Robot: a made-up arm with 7 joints. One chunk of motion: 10 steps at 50 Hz.
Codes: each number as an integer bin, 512 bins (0 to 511) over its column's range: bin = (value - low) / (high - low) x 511, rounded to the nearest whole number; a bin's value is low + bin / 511 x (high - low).
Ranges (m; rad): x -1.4..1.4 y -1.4..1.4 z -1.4..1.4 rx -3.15..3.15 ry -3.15..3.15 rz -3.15..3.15
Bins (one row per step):
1: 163 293 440 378 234 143
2: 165 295 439 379 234 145
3: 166 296 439 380 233 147
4: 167 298 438 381 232 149
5: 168 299 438 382 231 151
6: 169 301 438 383 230 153
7: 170 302 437 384 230 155
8: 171 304 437 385 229 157
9: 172 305 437 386 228 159
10: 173 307 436 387 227 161
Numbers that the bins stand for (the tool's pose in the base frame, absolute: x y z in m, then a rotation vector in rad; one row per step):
1: -0.5068 0.2055 1.0110 1.5103 -0.2651 -1.3870
2: -0.4959 0.2164 1.0055 1.5226 -0.2651 -1.3623
3: -0.4904 0.2219 1.0055 1.5349 -0.2774 -1.3377
4: -0.4849 0.2329 1.0000 1.5473 -0.2897 -1.3130
5: -0.4795 0.2384 1.0000 1.5596 -0.3021 -1.2884
6: -0.4740 0.2493 1.0000 1.5719 -0.3144 -1.2637
7: -0.4685 0.2548 0.9945 1.5842 -0.3144 -1.2390
8: -0.4630 0.2658 0.9945 1.5966 -0.3267 -1.2144
9: -0.4575 0.2712 0.9945 1.6089 -0.3390 -1.1897
10: -0.4521 0.2822 0.9890 1.6212 -0.3514 -1.1651

